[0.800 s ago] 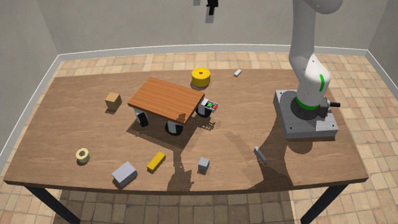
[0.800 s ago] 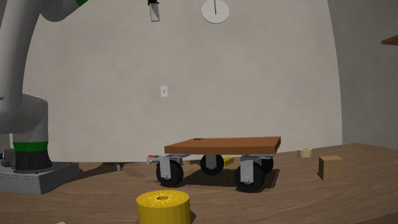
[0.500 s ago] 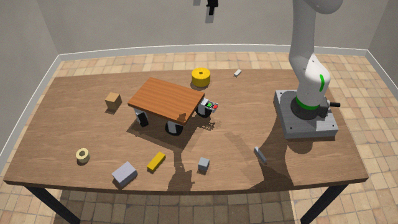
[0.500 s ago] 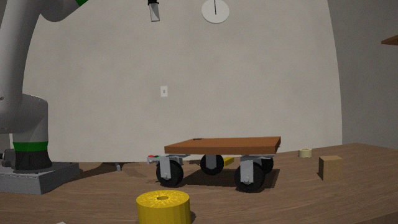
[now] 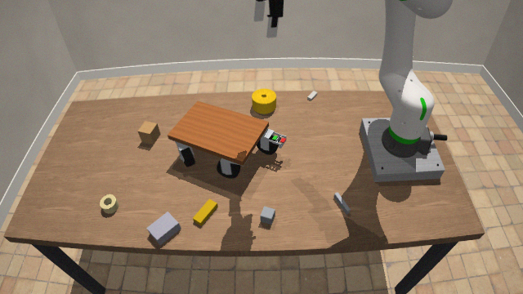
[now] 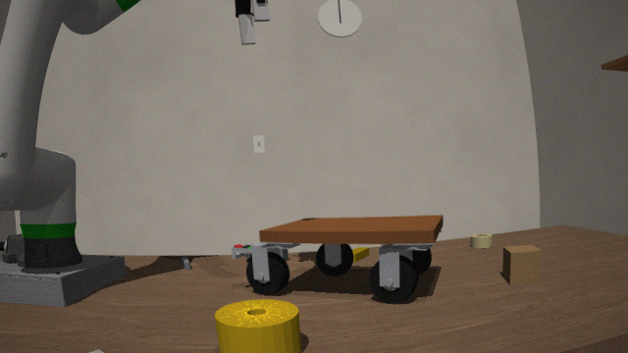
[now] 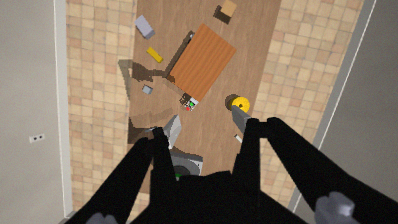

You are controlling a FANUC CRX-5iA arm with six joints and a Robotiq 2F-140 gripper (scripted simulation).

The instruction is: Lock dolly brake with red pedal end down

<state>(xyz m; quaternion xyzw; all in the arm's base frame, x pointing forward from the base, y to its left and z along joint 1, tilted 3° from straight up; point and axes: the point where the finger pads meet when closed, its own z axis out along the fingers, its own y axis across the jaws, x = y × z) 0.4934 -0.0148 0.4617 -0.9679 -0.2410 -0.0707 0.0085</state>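
Now: hand 430 mm above the brake pedal, 50 mm to the right of it and 50 mm past it. The rest, counted from my hand: grey bar: 500 mm below, 270 mm behind, 250 mm to the left; then grey cube: 490 mm below, 320 mm to the left, 40 mm behind; then tan cube: 480 mm below, 480 mm ahead, 10 mm to the left.
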